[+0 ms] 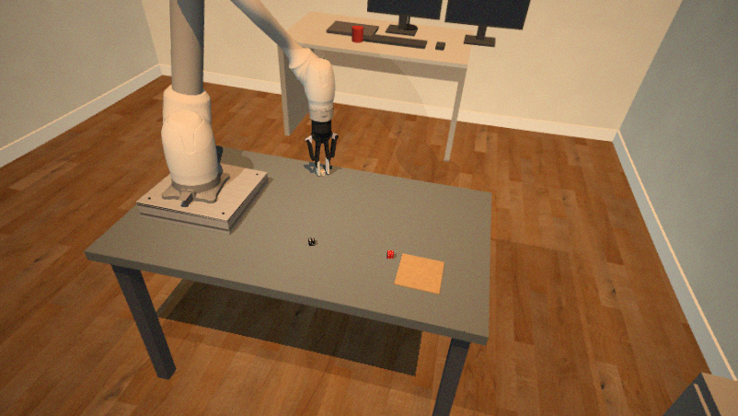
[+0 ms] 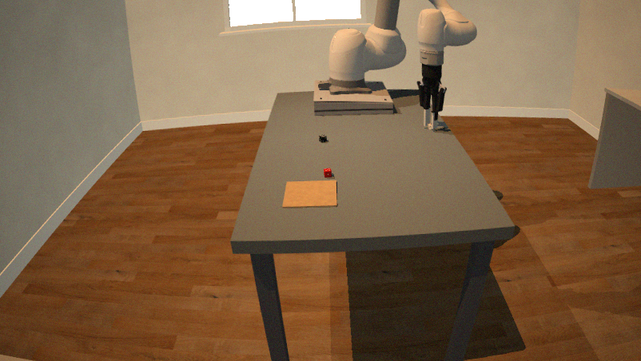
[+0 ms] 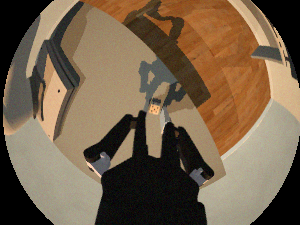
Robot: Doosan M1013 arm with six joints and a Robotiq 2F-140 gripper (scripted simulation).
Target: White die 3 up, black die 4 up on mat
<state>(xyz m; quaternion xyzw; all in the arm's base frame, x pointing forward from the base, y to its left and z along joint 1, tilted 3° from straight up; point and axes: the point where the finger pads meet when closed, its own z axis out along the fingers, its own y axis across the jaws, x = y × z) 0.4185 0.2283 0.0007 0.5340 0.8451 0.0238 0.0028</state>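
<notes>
My gripper is now 30 mm above the white die. Round my hand: orange mat 510 mm to the right, 380 mm ahead, 40 mm below; then black die 420 mm to the right, 30 mm below, 20 mm ahead; then red die 450 mm to the right, 290 mm ahead, 30 mm below.
</notes>
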